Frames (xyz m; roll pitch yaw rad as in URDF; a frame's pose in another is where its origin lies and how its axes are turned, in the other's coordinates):
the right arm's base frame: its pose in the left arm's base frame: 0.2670 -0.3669 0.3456 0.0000 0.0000 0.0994
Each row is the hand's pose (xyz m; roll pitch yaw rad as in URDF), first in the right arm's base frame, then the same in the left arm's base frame.
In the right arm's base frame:
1: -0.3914 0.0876 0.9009 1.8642 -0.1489 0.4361
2: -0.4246 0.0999 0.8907 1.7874 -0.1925 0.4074
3: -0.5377 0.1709 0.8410 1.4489 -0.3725 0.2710
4: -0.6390 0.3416 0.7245 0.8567 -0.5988 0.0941
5: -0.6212 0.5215 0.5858 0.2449 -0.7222 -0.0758
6: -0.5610 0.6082 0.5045 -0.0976 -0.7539 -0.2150
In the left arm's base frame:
1: -0.1312 -0.3186 1.2465 1.8642 -0.1489 0.5355
2: -0.1654 -0.3096 1.2363 1.7874 -0.1925 0.5068
3: -0.2850 -0.2502 1.1866 1.4489 -0.3725 0.3704
4: -0.4027 -0.0904 1.0701 0.8567 -0.5988 0.1935
5: -0.4029 0.0904 0.9314 0.2449 -0.7222 0.0236
6: -0.3516 0.1826 0.8501 -0.0976 -0.7539 -0.1156

